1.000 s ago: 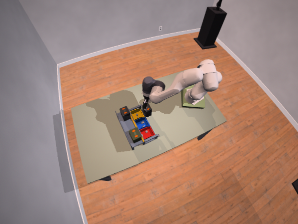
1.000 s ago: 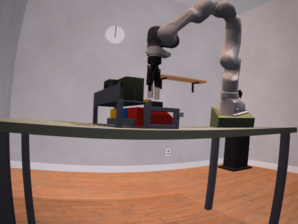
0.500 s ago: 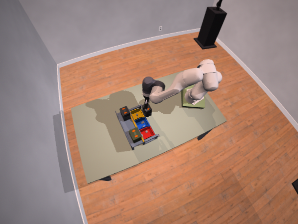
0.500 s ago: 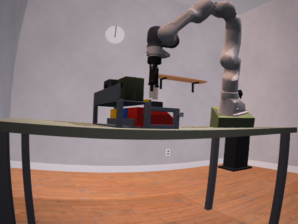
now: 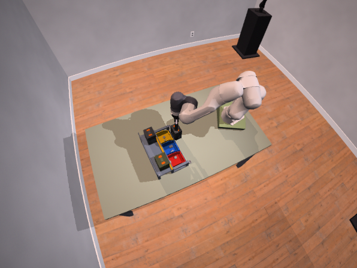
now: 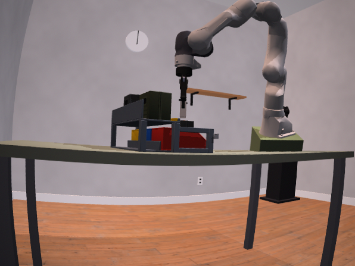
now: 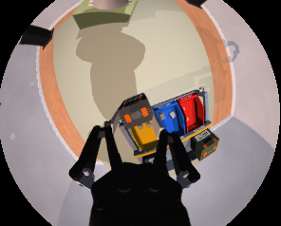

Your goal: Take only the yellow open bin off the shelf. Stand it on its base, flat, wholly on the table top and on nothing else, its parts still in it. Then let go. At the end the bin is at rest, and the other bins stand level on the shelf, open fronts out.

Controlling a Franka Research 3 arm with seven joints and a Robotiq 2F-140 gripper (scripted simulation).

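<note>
Right now my hand is 110 mm above the black box. Also, from my hand: yellow bin: 130 mm ahead, 10 mm to the left, 130 mm below; then red bin: 100 mm ahead, 240 mm to the left, 130 mm below; then blue bin: 110 mm ahead, 120 mm to the left, 130 mm below.
</note>
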